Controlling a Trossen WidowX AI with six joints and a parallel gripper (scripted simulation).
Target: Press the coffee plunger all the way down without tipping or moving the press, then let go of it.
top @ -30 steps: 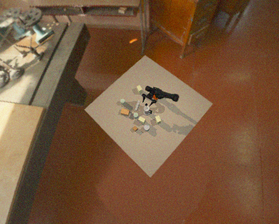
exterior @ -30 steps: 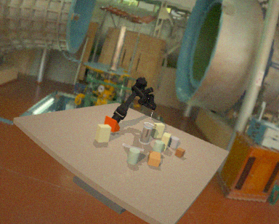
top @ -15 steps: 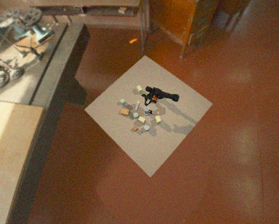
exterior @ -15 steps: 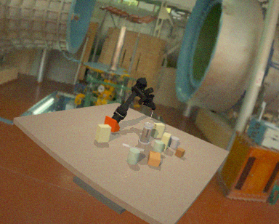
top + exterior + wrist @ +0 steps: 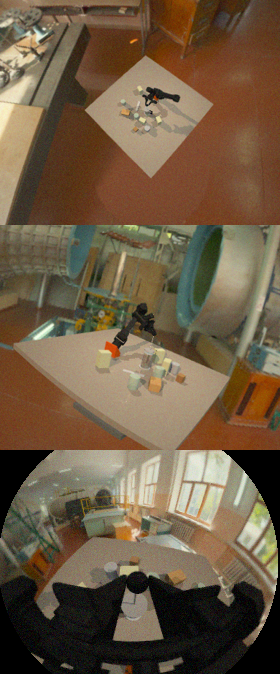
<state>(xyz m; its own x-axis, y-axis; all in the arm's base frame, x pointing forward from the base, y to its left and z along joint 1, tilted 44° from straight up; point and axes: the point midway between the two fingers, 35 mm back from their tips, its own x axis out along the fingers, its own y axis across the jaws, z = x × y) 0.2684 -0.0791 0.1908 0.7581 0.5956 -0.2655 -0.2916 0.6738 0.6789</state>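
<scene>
Right now my gripper tip is 140 mm above the coffee press, 10 mm to the right of it and 10 mm past it. Also, from my gripper tip: orange block (240 mm below, 220 mm ahead, 190 mm to the right); small brown block (260 mm ahead, 240 mm below, 80 mm to the left).
</scene>
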